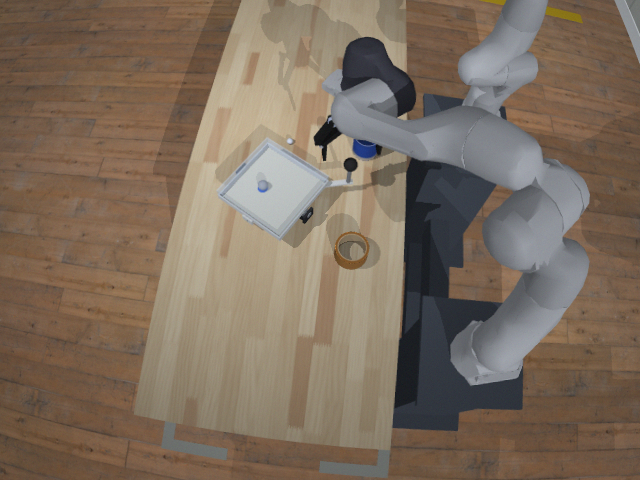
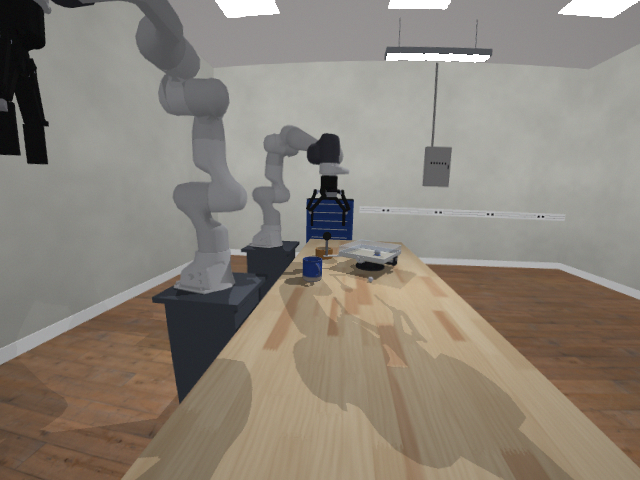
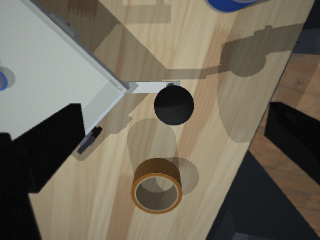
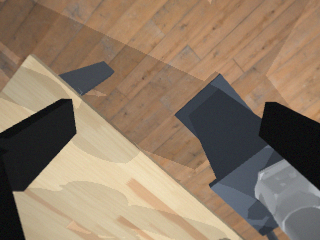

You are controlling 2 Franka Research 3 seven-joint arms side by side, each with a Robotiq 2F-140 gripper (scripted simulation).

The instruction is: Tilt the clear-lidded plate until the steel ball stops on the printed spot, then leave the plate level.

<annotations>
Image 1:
orange-brown ring: 355, 237
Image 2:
my right gripper: 24, 160
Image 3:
my left gripper: 174, 119
orange-brown ring: 151, 202
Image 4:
my right gripper: 168, 117
</annotations>
